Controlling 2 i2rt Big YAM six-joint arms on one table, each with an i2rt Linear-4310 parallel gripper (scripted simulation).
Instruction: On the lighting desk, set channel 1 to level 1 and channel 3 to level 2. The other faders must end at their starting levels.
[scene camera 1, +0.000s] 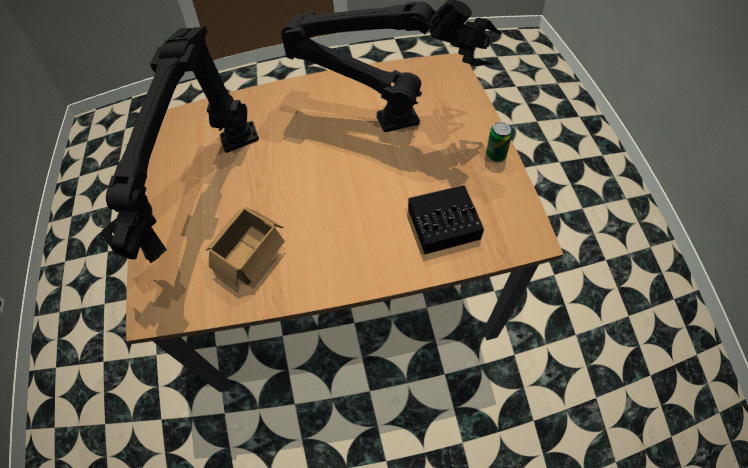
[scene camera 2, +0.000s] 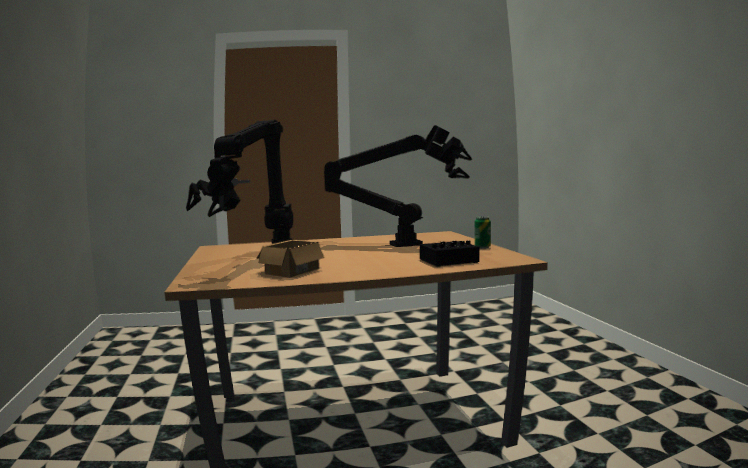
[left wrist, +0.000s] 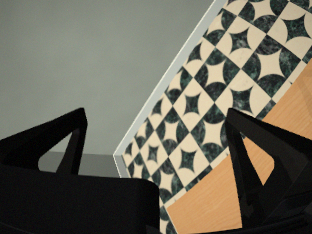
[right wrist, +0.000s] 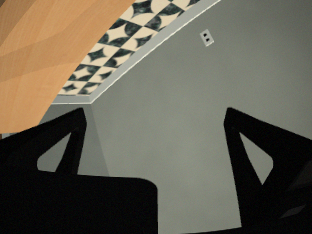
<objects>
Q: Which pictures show the cardboard box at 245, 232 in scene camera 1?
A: Scene camera 1 and scene camera 2 only.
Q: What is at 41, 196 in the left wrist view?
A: My left gripper.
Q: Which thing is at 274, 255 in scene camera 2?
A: A cardboard box.
</objects>
